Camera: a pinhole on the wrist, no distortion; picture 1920 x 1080 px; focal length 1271.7 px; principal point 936.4 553.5 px. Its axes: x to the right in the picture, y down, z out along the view. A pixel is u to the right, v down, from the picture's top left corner.
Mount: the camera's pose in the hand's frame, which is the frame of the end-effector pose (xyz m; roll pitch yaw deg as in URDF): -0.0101 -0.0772 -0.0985 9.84 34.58 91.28
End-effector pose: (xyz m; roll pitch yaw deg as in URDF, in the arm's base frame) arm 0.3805 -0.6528 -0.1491 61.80 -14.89 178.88
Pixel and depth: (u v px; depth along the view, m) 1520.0 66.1 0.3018
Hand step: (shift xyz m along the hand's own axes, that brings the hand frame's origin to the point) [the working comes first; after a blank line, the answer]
In the camera's frame: 0.1385 -0.1157 0.3018

0.1493 0.1980 0.0514
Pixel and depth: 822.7 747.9 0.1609
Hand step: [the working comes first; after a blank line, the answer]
In the camera's frame: -0.0144 0.0246 0.1609

-0.0086 0.0034 0.0437
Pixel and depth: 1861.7 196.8 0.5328
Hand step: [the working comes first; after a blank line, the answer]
In the camera's frame: 0.3877 -0.1494 0.5328

0.2147 0.5306 0.0927
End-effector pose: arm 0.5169 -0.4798 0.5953 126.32 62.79 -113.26
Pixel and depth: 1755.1 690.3 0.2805
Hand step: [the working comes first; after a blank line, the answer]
In the camera's frame: 0.1806 0.0302 0.2805

0.0012 0.2316 0.0308
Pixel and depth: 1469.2 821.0 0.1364
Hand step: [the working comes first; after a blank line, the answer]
In the camera's frame: 0.0571 0.0287 0.1364

-0.0179 0.0488 -0.0162
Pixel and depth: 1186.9 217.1 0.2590
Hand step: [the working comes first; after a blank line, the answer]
In the camera's frame: 0.0510 -0.0685 0.2590

0.0976 0.1054 0.0730
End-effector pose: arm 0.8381 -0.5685 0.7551 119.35 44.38 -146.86
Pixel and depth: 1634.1 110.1 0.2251
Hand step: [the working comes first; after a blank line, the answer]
In the camera's frame: 0.1235 -0.0785 0.2251

0.1008 0.1453 0.0030
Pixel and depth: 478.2 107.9 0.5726
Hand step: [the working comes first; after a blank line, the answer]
In the camera's frame: -0.2063 -0.2006 0.5726

0.2824 0.0602 0.4549
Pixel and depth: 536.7 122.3 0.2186
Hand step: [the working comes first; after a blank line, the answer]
In the camera's frame: -0.0687 -0.0741 0.2186

0.0990 -0.0163 0.1074
